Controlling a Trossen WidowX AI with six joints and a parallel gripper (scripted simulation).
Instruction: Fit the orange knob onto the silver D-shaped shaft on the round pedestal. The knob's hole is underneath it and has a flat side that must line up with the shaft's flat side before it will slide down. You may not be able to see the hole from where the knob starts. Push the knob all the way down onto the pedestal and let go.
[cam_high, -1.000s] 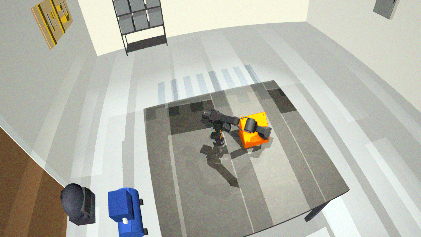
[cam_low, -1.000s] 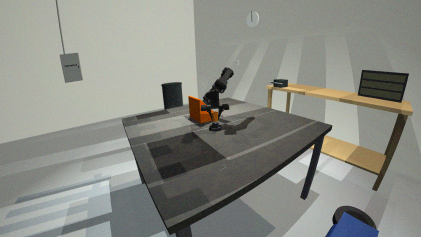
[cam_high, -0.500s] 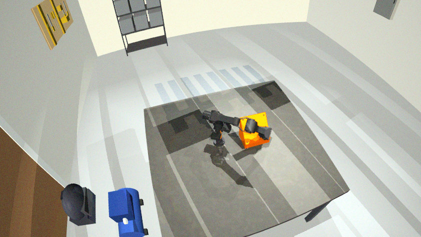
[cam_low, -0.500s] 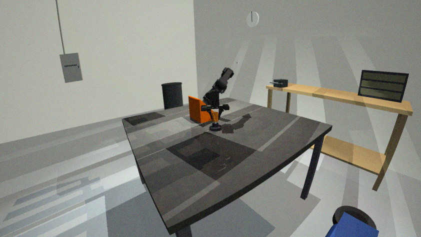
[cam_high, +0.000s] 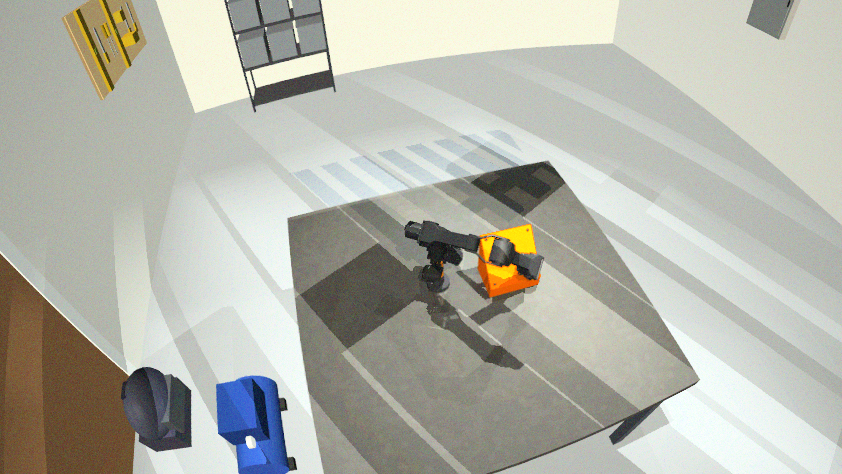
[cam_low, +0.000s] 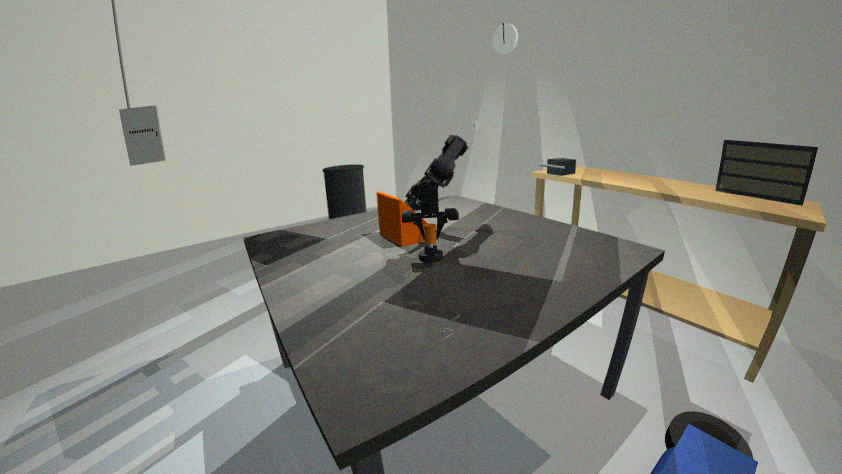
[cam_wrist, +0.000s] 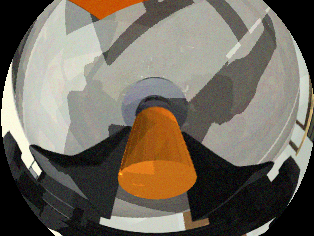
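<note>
Right now my gripper tip is 40 mm above the round pedestal. From my gripper tip the other things lie so: orange knob 30 mm above.
</note>
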